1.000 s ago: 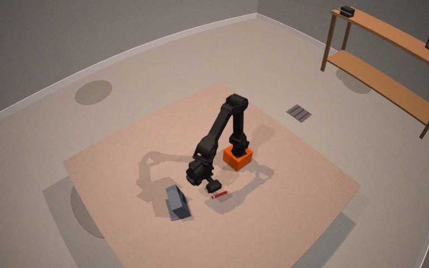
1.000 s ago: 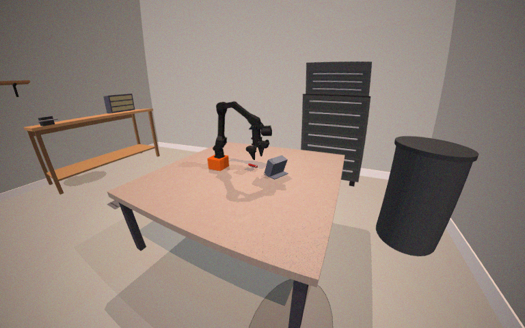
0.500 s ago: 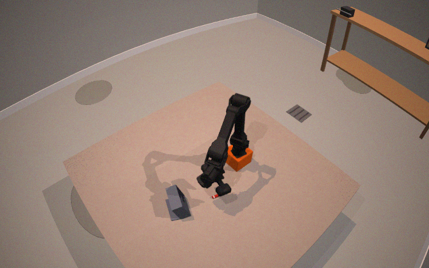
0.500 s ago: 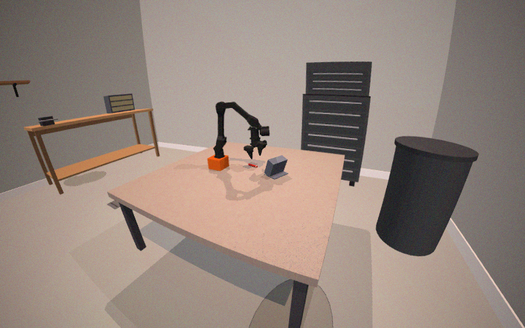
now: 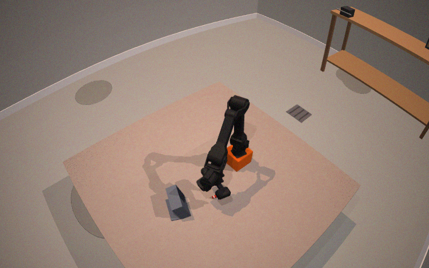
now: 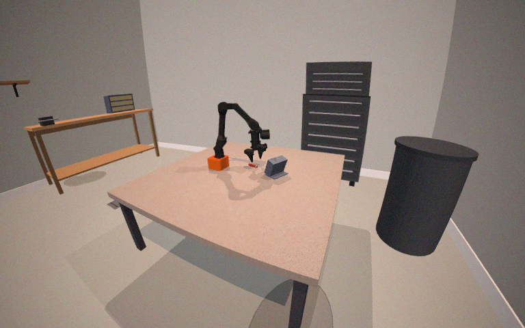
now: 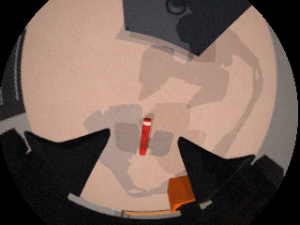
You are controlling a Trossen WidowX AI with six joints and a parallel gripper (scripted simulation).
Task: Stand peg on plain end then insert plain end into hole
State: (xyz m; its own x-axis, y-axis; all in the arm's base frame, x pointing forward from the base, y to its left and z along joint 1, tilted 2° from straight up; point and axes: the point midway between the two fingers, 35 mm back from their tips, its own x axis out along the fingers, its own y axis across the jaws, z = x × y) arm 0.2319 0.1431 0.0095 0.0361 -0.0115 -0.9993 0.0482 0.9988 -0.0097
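Now: gripper tip 20 mm past the peg and 50 mm above it. Also, from my gripper tip: sloped panel 180 mm ahead, 30 mm to the right.
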